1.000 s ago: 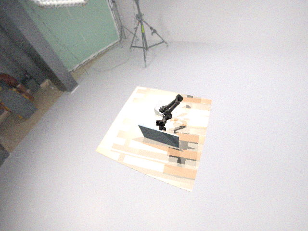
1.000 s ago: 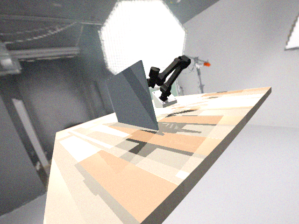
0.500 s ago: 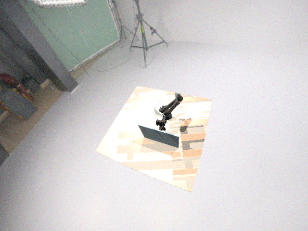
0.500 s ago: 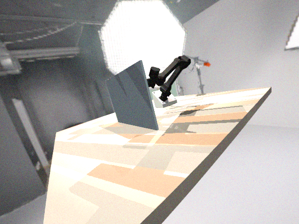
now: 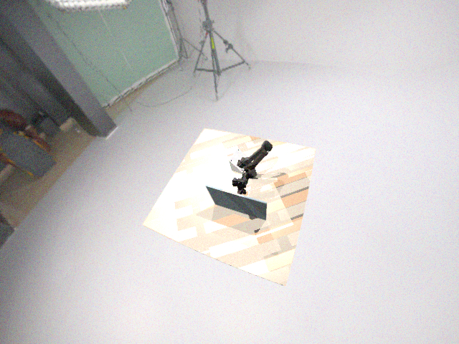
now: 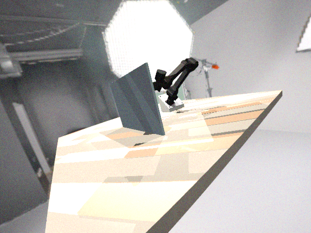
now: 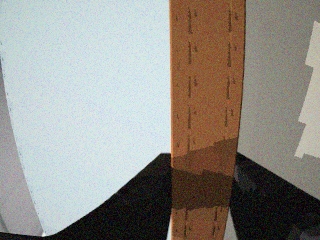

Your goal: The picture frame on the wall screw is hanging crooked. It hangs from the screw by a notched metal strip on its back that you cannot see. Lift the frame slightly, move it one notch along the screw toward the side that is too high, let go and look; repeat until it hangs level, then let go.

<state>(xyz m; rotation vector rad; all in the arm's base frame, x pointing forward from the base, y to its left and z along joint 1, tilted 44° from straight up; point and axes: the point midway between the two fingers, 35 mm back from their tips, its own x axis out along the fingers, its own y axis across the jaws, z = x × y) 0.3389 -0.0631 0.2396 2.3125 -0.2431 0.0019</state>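
My gripper tip is now 10 mm short of the picture frame and 50 mm above it. The rest, counted from my gripper tip: wall panel (20 mm ahead, 70 mm below).
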